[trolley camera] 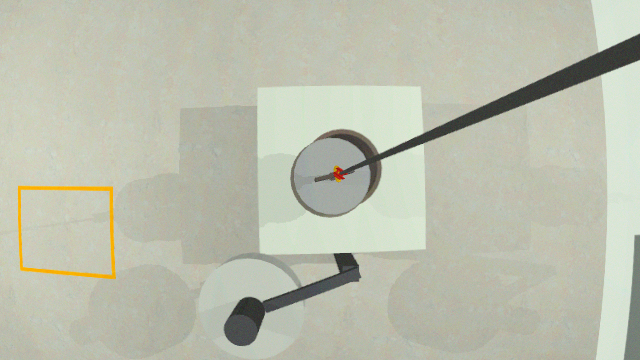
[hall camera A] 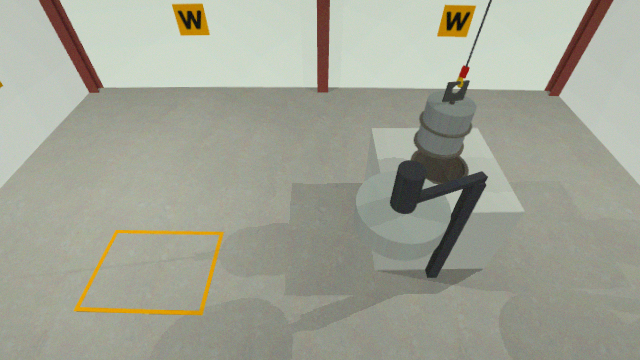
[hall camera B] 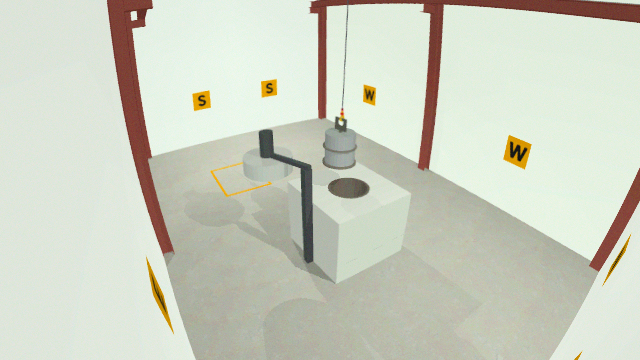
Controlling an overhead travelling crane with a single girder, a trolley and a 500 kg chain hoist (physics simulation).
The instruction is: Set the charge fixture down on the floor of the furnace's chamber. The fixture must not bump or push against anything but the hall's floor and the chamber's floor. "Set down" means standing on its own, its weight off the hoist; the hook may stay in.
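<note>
The charge fixture [hall camera A: 443, 140] [hall camera B: 340, 149] [trolley camera: 320, 200], a grey drum with brown rings, hangs roughly upright from the crane hook [hall camera A: 460, 82] [hall camera B: 342, 118] [trolley camera: 338, 173]. The hook is in the dark eye plate on its top. The pale furnace block [hall camera A: 500, 197] [hall camera B: 372, 240] [trolley camera: 280, 110] stands below. In hall camera B, the fixture's bottom is above the furnace top, over the far-left side of the round chamber opening [hall camera A: 446, 176] [hall camera B: 349, 189] [trolley camera: 367, 145]. In the trolley view it covers most of the opening and leaves a dark crescent at upper right. The chamber floor is hidden.
The round lid [hall camera A: 375, 217] [hall camera B: 254, 168] [trolley camera: 220, 285] is swung aside beside the furnace, on a dark arm and post [hall camera A: 460, 225] [hall camera B: 307, 215] [trolley camera: 315, 291] with a black cylinder [hall camera A: 410, 187] [hall camera B: 266, 144] [trolley camera: 242, 329]. An orange floor square [hall camera A: 170, 232] [hall camera B: 249, 189] [trolley camera: 65, 188] lies farther off.
</note>
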